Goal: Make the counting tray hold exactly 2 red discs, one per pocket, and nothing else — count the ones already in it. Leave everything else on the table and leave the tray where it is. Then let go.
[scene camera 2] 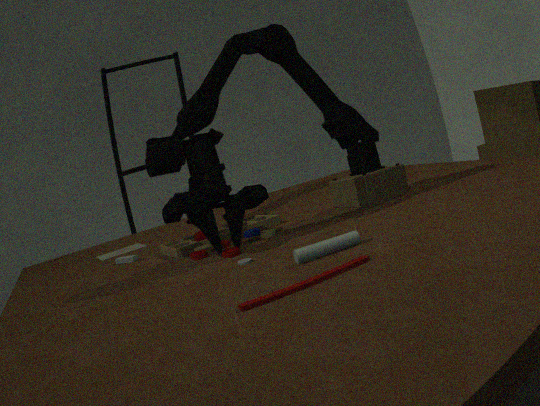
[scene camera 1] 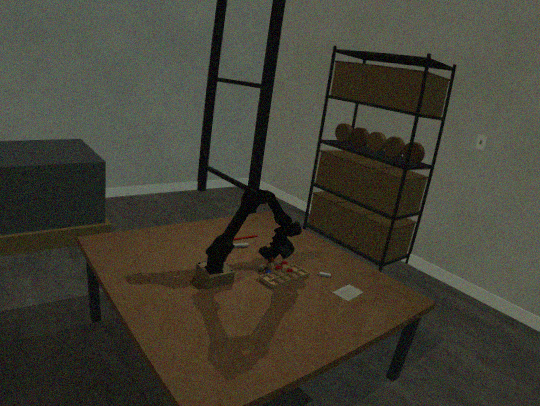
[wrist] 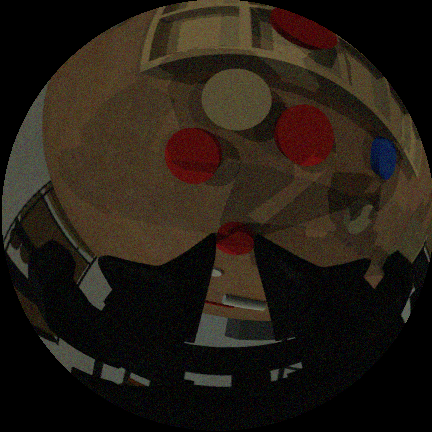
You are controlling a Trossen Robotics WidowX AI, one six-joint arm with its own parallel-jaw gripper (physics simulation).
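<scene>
The wooden counting tray lies on the table. One red disc shows in a pocket; other pockets are partly out of the wrist view. My gripper is low beside the tray, its fingertips shut on a red disc at table height. Two more red discs lie loose between it and the tray. A beige disc lies by the tray wall. A blue disc and a pale disc lie to the right in the wrist view.
A small white disc lies close beyond the fingertips. A white cylinder and a red stick lie farther off. A small white block and a paper sheet lie past the tray.
</scene>
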